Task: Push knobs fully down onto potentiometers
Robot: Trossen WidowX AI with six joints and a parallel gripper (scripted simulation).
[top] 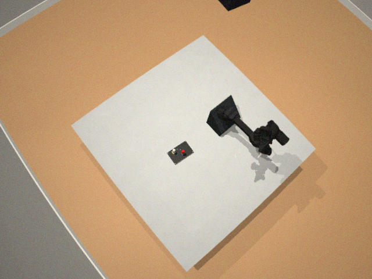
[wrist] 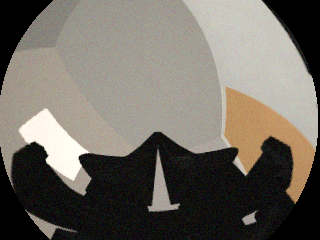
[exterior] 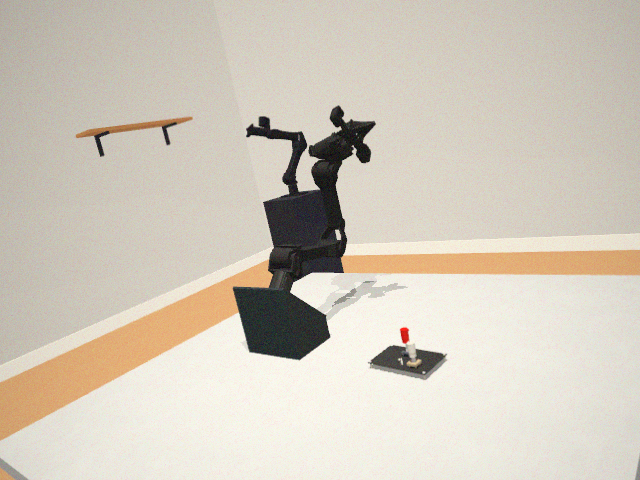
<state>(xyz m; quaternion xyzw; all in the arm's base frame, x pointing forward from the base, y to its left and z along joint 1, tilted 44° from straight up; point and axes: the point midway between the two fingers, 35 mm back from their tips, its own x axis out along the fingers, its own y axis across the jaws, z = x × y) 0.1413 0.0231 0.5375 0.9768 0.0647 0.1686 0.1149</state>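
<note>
Right now the red knob is 23 cm ahead of my gripper tip, 31 cm to the right of it and 50 cm below it. From my gripper tip the other things lie so: white knob 28 cm ahead, 35 cm to the right, 51 cm below.
</note>
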